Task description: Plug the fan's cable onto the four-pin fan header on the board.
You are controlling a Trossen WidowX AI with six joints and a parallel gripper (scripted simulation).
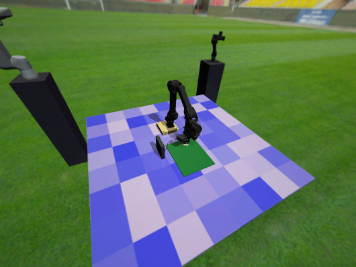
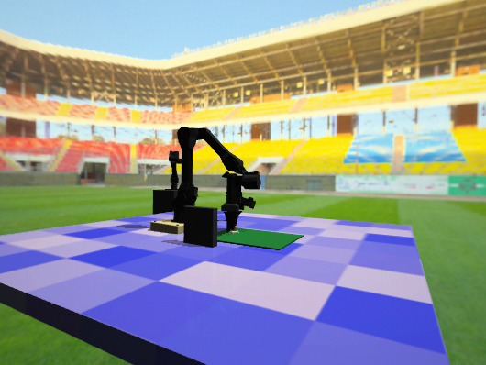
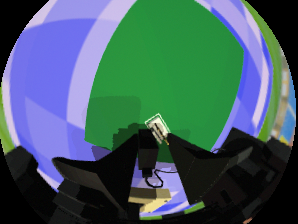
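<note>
My gripper tip is 10 mm below the black plug and 10 mm past it. From my gripper tip the other things lie so: black fan (200 mm to the right, 40 mm above, 20 mm ahead); green board (100 mm ahead, 30 mm below, 20 mm to the right); pale header (20 mm below, 10 mm to the right, 10 mm ahead).
</note>
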